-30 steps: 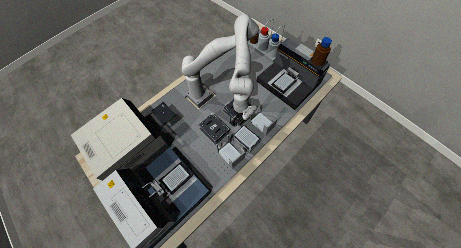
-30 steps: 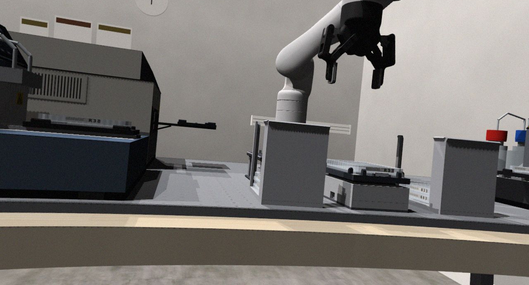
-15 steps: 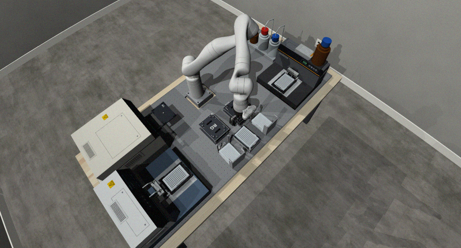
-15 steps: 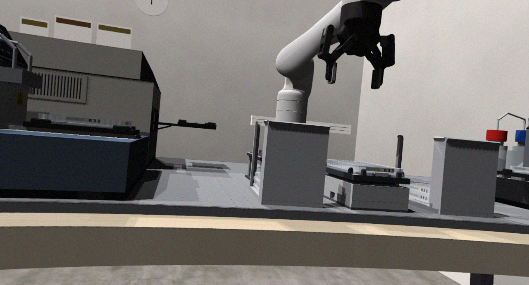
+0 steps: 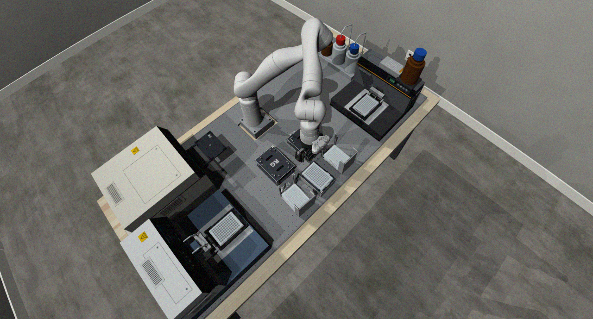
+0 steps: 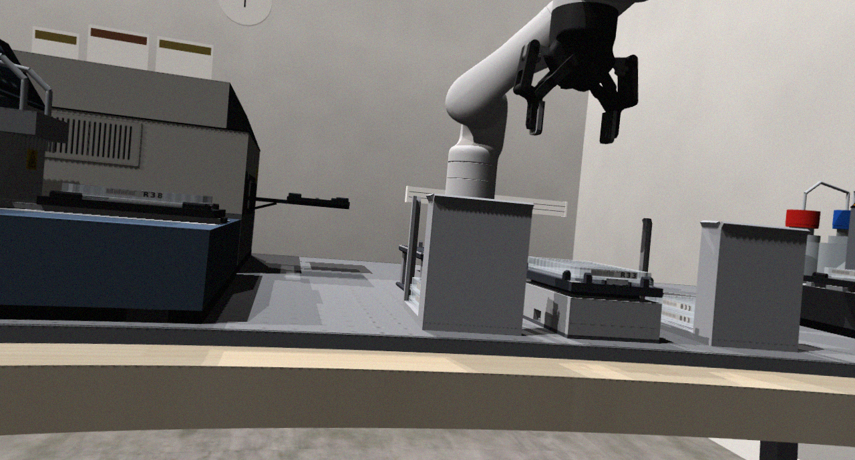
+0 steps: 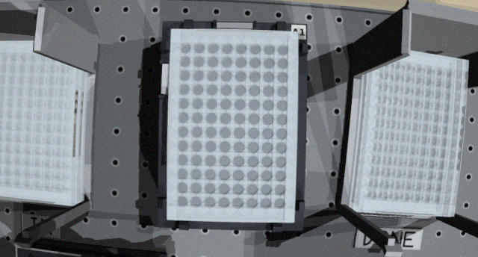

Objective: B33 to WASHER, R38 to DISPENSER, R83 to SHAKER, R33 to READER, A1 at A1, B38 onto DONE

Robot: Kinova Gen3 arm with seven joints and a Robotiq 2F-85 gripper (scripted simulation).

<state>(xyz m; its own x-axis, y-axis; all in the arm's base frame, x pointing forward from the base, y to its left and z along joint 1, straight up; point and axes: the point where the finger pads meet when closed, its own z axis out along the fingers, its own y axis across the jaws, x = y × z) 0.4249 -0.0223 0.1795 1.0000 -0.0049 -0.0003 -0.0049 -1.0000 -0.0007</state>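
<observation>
The plate R33 lies 16 cm below my hand and 6 cm ahead of it. From my hand the other things lie so: RG nest: 16 cm below, 14 cm behind, 9 cm to the right; then plate B38: 19 cm below, 14 cm to the right, 5 cm ahead; then nest N6: 19 cm below, 13 cm behind, 11 cm to the left.
</observation>
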